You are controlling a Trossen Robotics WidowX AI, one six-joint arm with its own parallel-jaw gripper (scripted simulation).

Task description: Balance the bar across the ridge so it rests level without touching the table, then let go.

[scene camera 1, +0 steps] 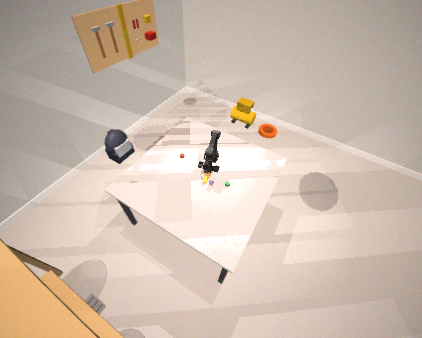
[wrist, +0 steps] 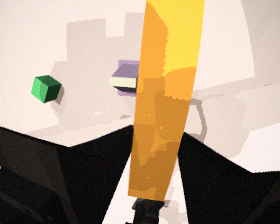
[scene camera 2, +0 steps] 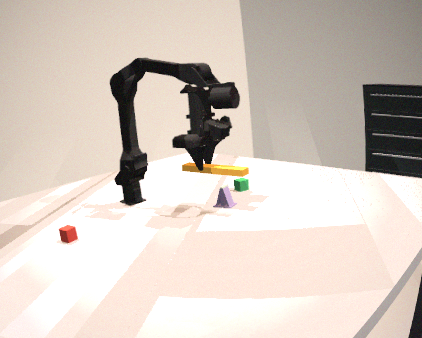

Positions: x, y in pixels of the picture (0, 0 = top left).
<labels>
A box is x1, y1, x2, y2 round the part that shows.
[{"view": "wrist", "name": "gripper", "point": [156, 134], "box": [0, 124, 279, 223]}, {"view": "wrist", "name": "orange-yellow bar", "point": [170, 44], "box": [127, 0, 204, 200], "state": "held by the gripper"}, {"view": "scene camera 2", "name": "gripper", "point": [204, 168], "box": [172, 109, 232, 170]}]
</labels>
